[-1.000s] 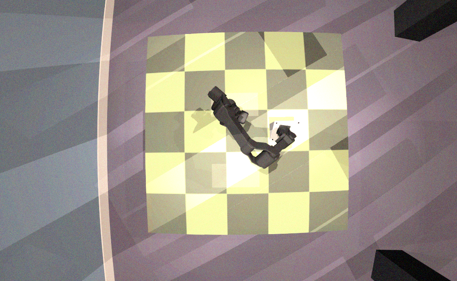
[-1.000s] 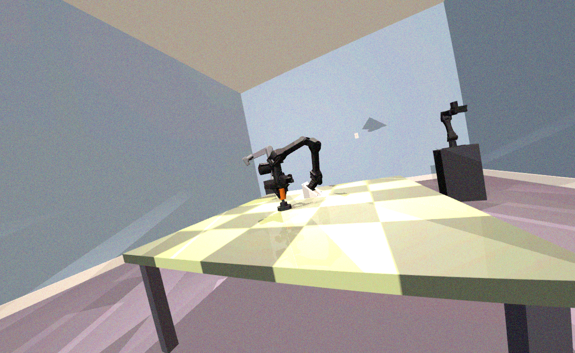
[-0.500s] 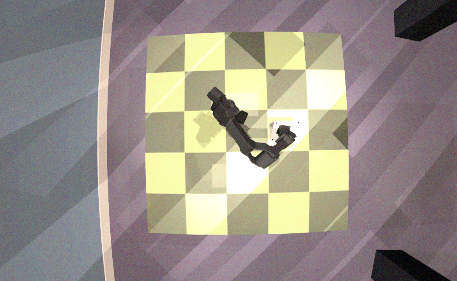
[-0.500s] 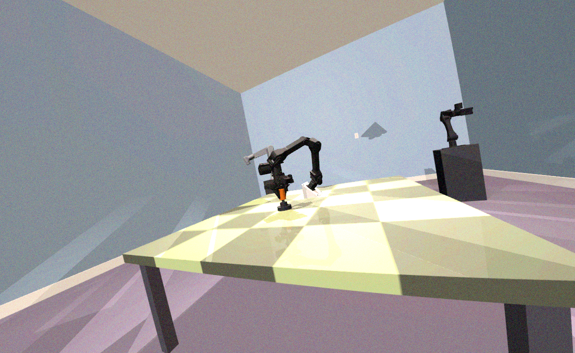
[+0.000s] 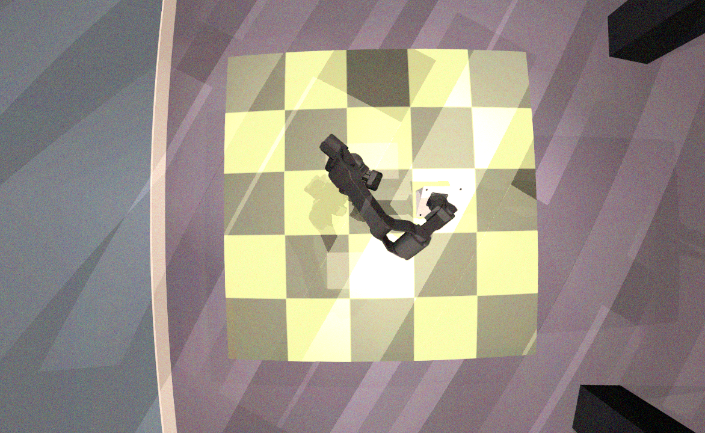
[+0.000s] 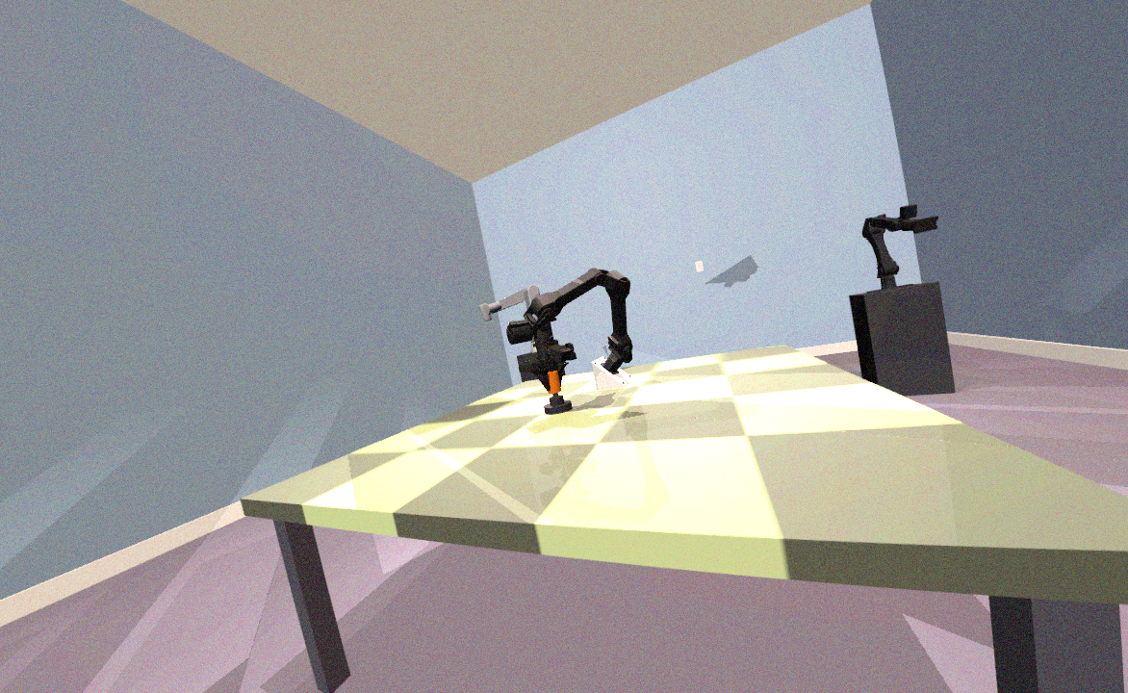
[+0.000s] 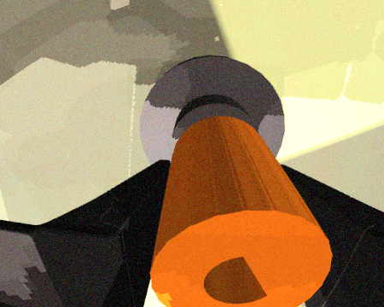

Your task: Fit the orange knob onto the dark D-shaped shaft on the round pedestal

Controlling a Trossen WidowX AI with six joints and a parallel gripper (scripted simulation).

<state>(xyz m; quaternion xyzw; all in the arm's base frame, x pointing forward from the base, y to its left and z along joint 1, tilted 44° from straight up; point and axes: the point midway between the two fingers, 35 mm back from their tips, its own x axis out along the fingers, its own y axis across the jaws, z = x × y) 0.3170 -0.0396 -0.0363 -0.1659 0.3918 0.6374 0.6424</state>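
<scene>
Now: gripper tip 4 cm above the D-shaped shaft. From my gripper tip the other things lie so: orange knob (2 cm above).
</scene>
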